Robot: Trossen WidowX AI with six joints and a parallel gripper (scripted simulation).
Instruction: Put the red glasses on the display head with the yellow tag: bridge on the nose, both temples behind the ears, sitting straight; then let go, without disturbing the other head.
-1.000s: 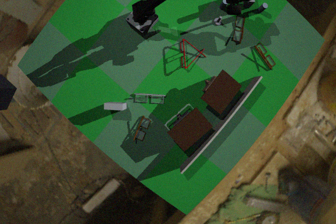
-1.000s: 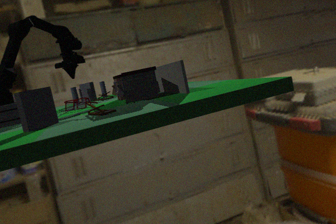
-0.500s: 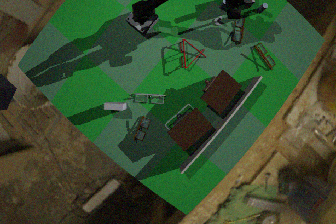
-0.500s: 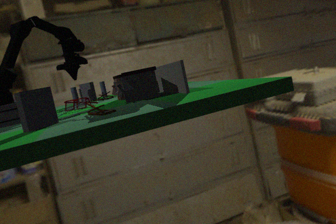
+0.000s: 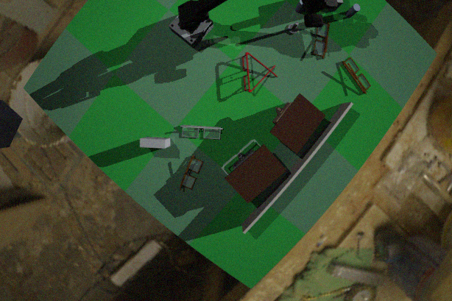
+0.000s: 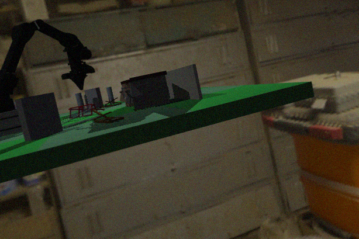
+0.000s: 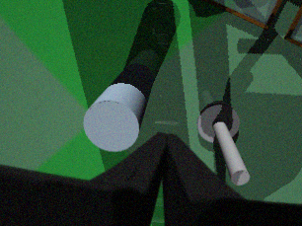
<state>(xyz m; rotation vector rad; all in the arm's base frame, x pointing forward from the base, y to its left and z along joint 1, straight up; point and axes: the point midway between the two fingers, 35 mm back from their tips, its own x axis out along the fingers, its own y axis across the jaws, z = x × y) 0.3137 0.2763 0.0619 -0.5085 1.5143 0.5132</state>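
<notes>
My gripper tip is 6 cm to the left of the round-headed pin and 9 cm above it. Also, from my gripper tip: white-edged backboard: 29 cm ahead, 49 cm to the right, 6 cm below.
</notes>
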